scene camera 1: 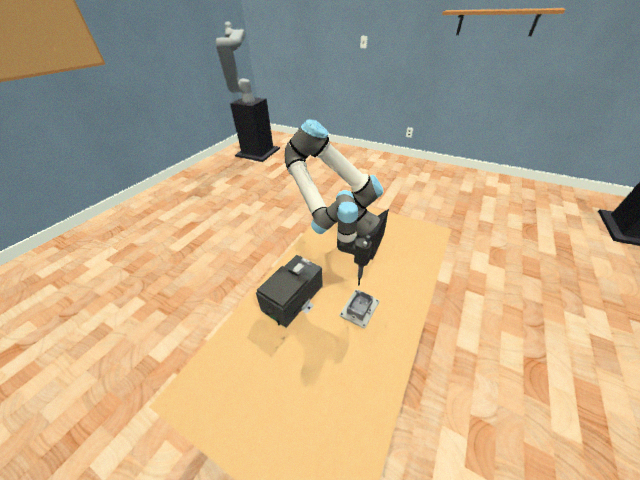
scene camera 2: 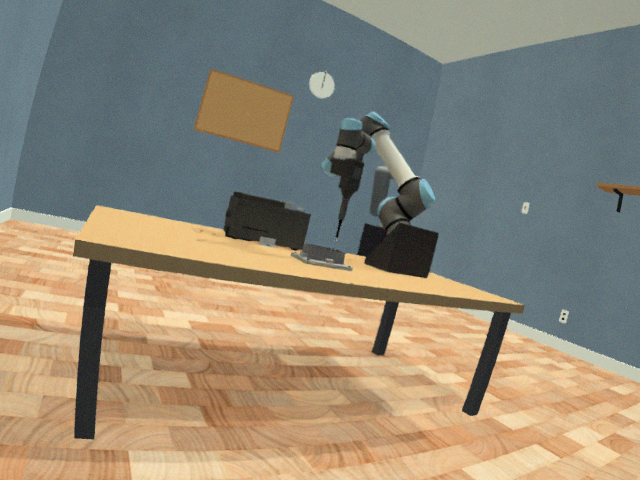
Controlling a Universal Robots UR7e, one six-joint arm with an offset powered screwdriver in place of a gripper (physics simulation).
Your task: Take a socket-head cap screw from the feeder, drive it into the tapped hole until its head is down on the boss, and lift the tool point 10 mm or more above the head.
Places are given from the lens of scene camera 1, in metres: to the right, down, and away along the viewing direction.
black screw feeder (scene camera 1: 315, 282): -0.02, 0.20, 1.27
